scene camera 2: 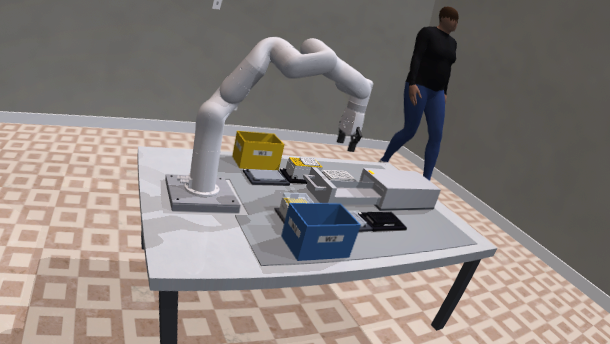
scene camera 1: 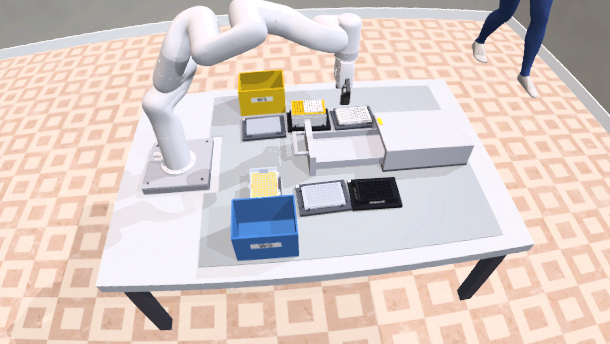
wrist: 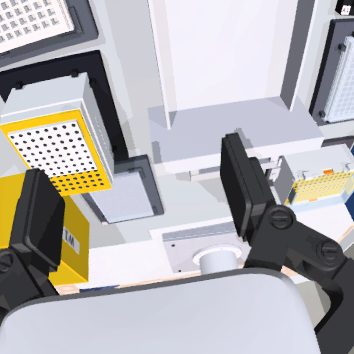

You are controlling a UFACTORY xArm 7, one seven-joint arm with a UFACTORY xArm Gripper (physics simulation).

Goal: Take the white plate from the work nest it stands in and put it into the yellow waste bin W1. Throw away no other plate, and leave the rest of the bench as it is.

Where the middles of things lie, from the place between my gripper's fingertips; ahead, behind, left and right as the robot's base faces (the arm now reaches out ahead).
Labels:
Right now the yellow-and-white tip rack (scene camera 1: 314, 110) is 140 mm below my hand, 120 mm behind it and 80 mm to the left of it. Round my hand: black plate (scene camera 1: 372, 191): 270 mm to the right, 170 mm below, 110 mm ahead.

